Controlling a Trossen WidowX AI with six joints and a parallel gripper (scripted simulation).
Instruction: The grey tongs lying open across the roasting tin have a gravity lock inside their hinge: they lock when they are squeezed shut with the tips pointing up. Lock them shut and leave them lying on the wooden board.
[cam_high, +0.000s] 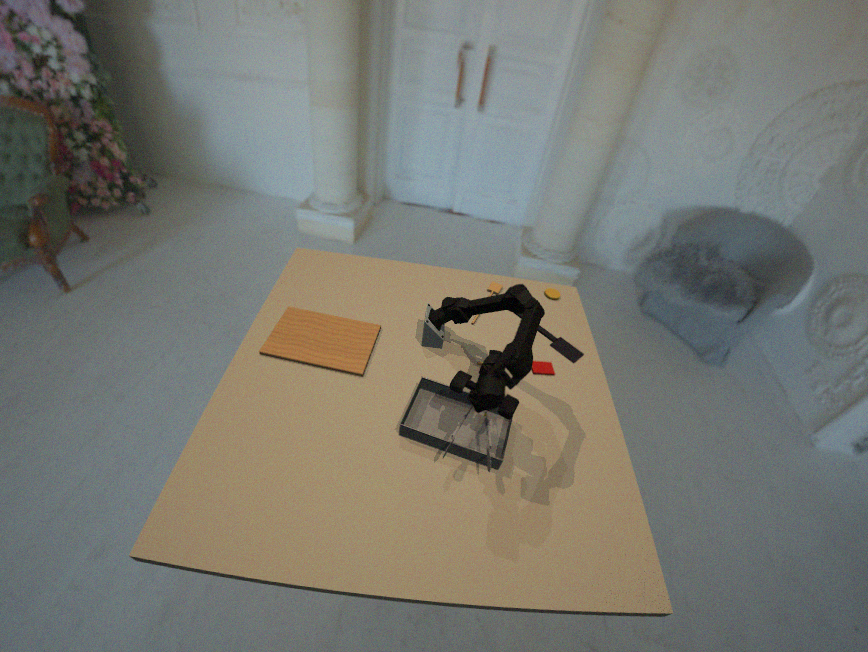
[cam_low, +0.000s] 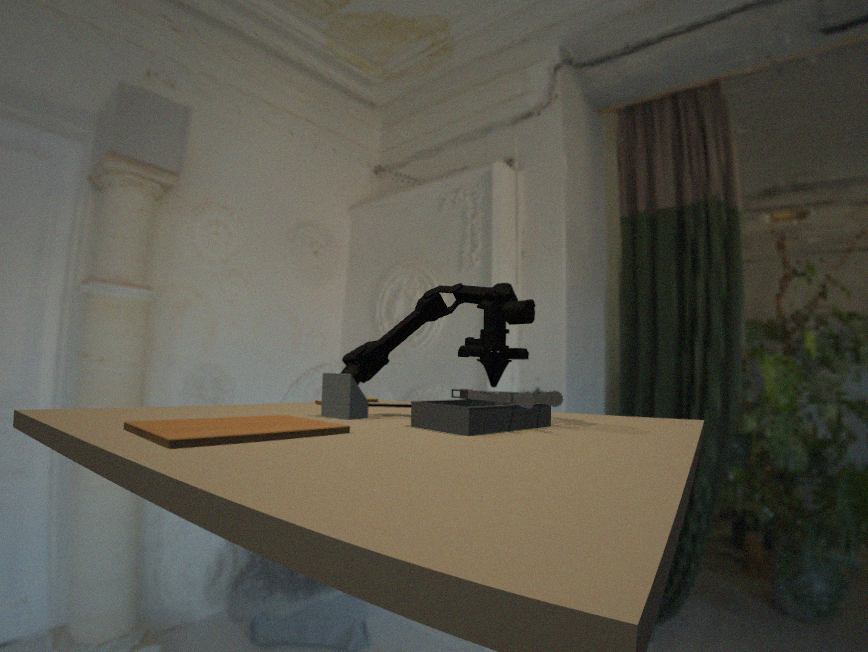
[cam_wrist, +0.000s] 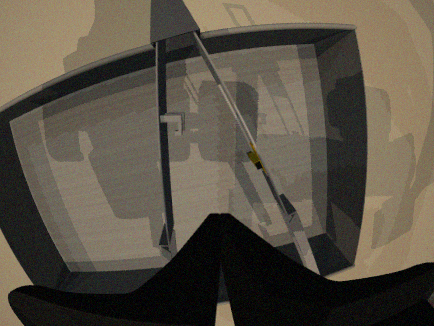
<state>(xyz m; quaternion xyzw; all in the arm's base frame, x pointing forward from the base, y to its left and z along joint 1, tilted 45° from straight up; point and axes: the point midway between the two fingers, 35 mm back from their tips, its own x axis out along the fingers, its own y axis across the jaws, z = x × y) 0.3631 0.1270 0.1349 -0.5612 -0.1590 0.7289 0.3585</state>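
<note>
The roasting tin is 5 cm to the right of my gripper tip and 7 cm below it. The rest, counted from my gripper tip: black spatula 49 cm behind, 27 cm to the left, 9 cm below; then red spatula 30 cm behind, 16 cm to the left, 9 cm below; then wooden board 22 cm behind, 55 cm to the right, 9 cm below.
</note>
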